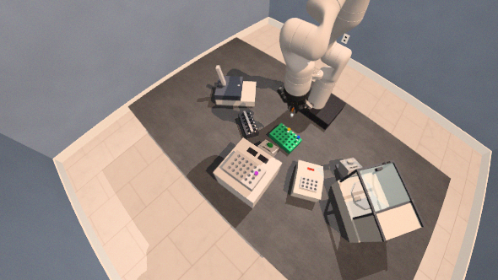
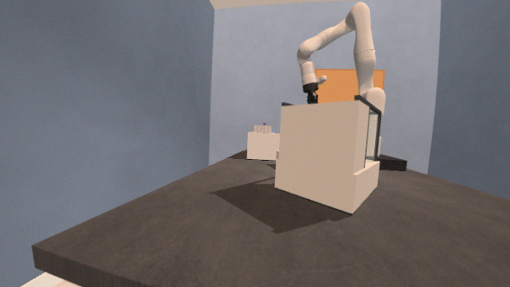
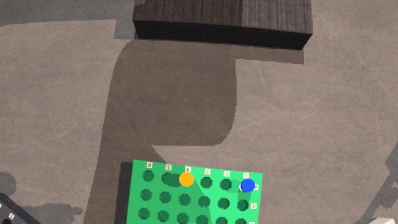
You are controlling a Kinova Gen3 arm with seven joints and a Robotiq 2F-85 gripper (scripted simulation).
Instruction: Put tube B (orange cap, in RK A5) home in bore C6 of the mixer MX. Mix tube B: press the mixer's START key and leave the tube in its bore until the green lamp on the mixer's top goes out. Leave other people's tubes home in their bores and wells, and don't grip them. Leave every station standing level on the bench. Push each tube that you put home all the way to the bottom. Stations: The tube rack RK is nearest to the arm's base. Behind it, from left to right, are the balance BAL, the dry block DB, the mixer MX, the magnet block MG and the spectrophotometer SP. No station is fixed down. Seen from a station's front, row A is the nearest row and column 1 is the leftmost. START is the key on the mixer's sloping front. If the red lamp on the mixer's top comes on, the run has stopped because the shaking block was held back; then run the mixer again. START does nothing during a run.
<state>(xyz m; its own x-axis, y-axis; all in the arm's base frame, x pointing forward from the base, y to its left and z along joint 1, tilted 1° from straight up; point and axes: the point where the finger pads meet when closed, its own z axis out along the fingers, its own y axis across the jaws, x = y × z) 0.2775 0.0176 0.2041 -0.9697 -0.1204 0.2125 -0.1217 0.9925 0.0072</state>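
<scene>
My hand is 260 mm short of the grey mixer block, 100 mm above it and 20 mm to the right of it. The rest, counted from my hand: blue-capped tube (220 mm below, 50 mm to the left, 40 mm behind); green start key (180 mm below, 90 mm ahead, 10 mm to the right); orange-capped tube (40 mm below, 10 mm behind).
</scene>
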